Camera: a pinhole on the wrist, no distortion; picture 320 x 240 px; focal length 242.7 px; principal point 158.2 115.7 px. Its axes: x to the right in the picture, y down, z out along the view. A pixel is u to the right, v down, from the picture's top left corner.
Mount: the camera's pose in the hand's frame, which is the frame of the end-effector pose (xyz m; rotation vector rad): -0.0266 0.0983 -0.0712 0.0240 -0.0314 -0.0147
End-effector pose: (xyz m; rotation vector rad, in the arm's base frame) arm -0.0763 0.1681 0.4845 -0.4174 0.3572 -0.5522
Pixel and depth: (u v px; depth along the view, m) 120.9 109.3 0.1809
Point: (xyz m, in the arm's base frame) -0.0389 0.3023 0.5481
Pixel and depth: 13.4 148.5 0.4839
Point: -0.0964 0.5909 0.8278
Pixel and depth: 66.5 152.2 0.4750
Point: -0.0097 0.5306 0.7978
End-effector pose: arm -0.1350 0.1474 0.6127 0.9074 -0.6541 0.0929
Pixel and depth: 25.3 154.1 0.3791
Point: -0.5315 0.0612 0.7138
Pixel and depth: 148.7 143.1 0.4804
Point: -0.4309 -0.0622 0.8573
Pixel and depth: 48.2 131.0 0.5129
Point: -0.6093 -0.0521 0.7337
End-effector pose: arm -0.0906 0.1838 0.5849 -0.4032 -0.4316 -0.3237
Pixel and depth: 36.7 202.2 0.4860
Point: -0.3710 0.6556 0.7155
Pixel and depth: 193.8 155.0 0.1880
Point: -0.0868 0.3448 0.6433
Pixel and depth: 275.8 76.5 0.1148
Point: -0.0549 0.2645 0.6105
